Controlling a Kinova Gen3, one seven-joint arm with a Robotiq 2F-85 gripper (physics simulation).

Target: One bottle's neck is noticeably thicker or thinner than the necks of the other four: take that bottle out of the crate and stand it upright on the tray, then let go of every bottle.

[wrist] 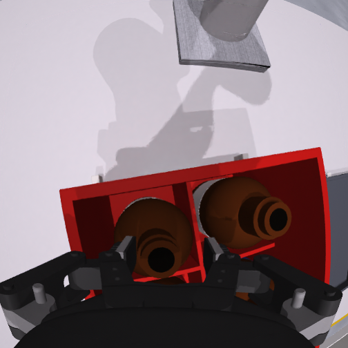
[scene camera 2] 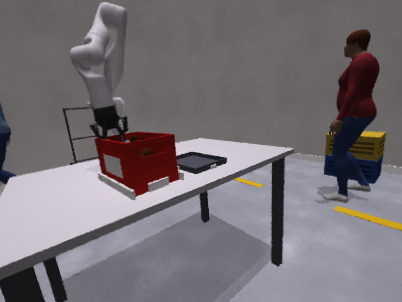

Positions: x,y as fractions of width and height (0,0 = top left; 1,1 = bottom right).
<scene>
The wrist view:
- gripper: 0.49,0.72
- red crate: 0.26,0.61
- brown bottle: 0.69,0.61
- brown bottle: 0.47,0.68
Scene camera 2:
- gripper: 0.29,0.48
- red crate: 0.30,0.53
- dark tray: 0.48,0.54
</scene>
